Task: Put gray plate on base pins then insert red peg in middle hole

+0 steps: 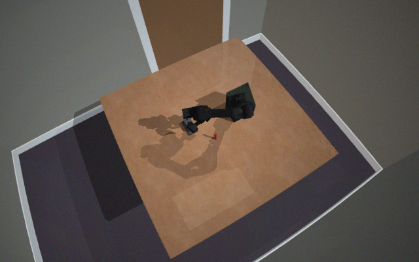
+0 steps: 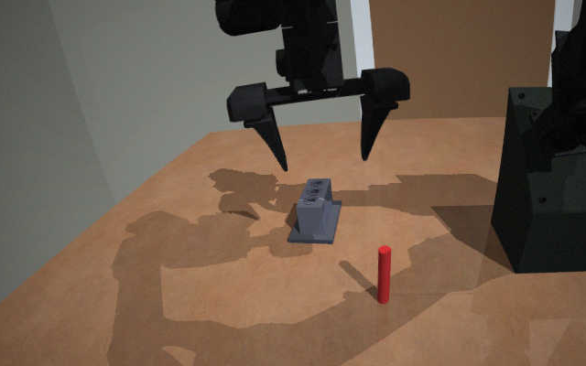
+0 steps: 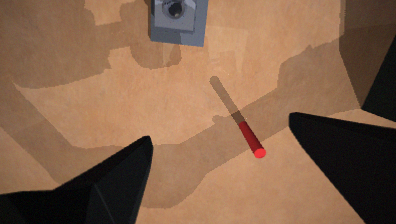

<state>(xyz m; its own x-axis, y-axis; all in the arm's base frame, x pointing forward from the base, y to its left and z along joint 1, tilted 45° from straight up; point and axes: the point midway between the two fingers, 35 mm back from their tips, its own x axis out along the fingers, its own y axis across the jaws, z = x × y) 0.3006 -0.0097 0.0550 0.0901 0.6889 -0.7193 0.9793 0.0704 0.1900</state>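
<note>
Now: the red peg 6 cm behind my gripper tip, 7 cm to the left of it and 11 cm below it. From my gripper tip the other things lie so: gray plate (3 cm ahead, 12 cm to the right, 11 cm below); base (4 cm ahead, 11 cm to the right, 15 cm below).
</note>
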